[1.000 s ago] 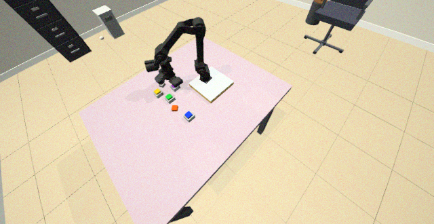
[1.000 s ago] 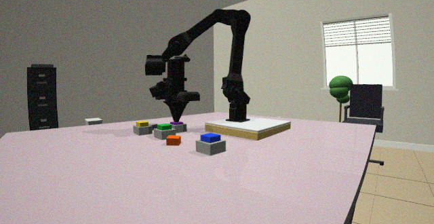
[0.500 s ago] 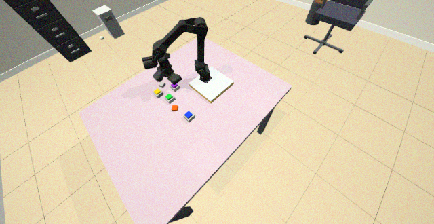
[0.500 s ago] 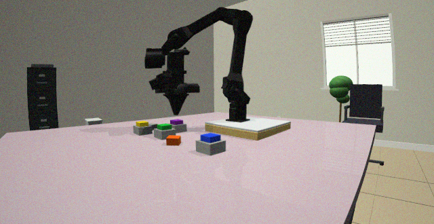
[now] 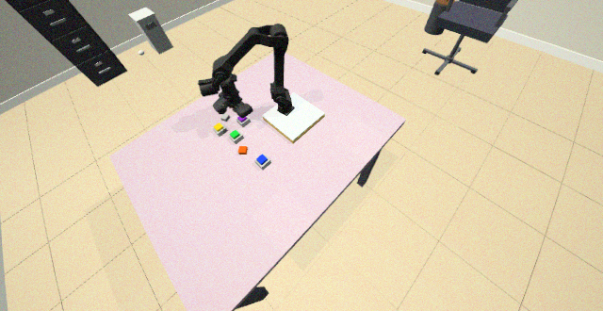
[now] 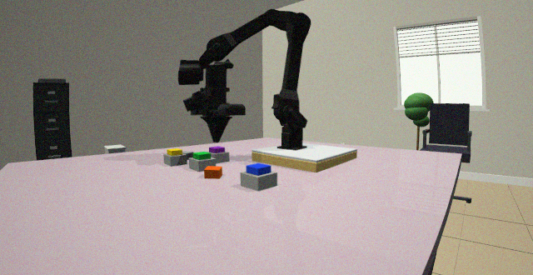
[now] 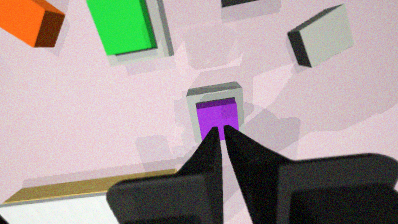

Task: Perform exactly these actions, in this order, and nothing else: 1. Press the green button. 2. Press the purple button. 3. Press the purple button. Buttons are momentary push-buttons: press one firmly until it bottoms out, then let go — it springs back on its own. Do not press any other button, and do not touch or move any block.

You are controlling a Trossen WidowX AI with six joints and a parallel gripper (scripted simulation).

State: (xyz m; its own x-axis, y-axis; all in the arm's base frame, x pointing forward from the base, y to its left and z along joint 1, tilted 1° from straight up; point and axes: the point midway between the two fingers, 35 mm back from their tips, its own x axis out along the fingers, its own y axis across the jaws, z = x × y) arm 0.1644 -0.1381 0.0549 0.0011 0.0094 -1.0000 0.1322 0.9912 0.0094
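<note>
The purple button is 20 mm below my gripper tip. Also, from my gripper tip: green button: 90 mm ahead, 40 mm to the left, 20 mm below; then small grey block: 40 mm ahead, 100 mm to the right, 40 mm below; then yellow button: 100 mm ahead, 50 mm to the right, 20 mm below.
</note>
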